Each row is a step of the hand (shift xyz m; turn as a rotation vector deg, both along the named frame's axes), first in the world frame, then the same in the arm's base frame.
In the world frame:
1: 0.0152 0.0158 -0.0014 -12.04 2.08 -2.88
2: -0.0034 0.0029 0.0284 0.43 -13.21 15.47
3: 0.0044 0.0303 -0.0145 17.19 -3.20 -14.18
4: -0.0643 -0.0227 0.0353 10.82 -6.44 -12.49
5: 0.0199 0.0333 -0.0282 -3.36 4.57 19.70
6: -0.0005 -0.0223 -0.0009 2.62 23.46 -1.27
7: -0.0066 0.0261 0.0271 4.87 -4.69 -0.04
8: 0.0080 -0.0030 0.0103 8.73 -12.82 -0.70
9: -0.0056 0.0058 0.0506 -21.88 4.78 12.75
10: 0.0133 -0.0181 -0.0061 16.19 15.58 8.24
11: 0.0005 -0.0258 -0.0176 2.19 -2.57 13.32
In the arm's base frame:
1: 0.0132 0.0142 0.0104 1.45 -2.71 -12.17
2: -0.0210 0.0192 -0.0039 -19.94 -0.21 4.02
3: 0.0303 0.0147 -0.0039 12.09 -7.72 17.35
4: -0.0522 -0.0083 -0.0557 7.74 -10.42 12.09
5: 0.0454 0.0116 0.0101 -13.22 15.05 -4.37
6: -0.0128 -0.0175 0.0055 15.53 17.43 -3.76
7: -0.0066 0.0352 -0.0132 -1.95 -2.55 5.95
8: -0.0085 0.0058 0.0086 -5.66 -8.30 11.84
9: -0.0370 0.0348 -0.0067 -10.82 7.05 -22.30
10: -0.0038 -0.0147 0.0176 5.68 20.22 11.47
11: -0.0017 -0.0303 0.0073 -11.58 6.83 2.86

